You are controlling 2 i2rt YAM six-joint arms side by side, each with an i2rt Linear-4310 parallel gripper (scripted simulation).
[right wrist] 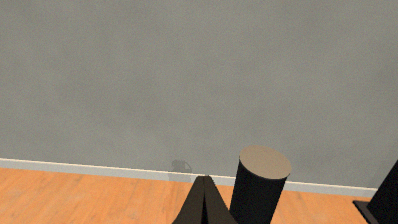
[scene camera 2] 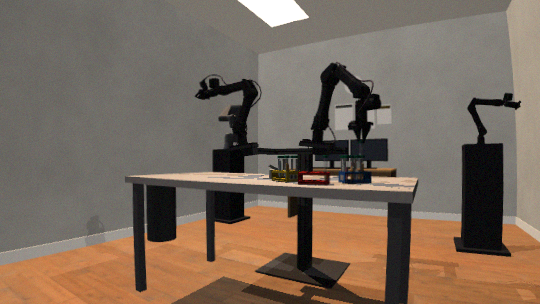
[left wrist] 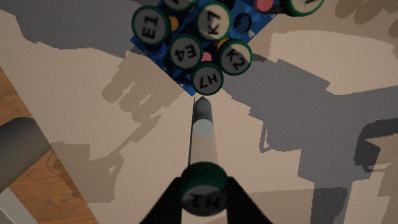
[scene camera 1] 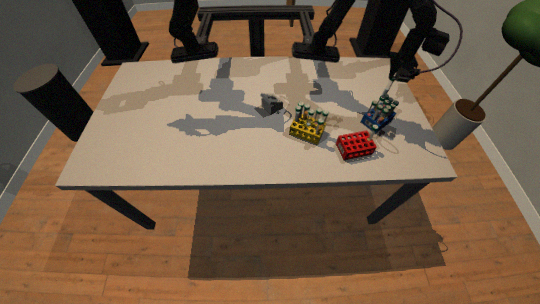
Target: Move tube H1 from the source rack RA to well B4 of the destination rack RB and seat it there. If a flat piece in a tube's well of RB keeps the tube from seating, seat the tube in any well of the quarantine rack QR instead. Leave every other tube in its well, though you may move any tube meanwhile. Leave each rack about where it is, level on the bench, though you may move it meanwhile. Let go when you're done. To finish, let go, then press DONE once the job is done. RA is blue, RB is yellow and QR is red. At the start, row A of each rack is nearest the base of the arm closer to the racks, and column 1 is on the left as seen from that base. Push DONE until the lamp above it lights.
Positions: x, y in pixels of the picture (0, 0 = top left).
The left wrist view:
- left gripper: 204, 186
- tube: 204, 185
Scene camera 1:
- left gripper: 392, 78
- red rack QR: 359, 143
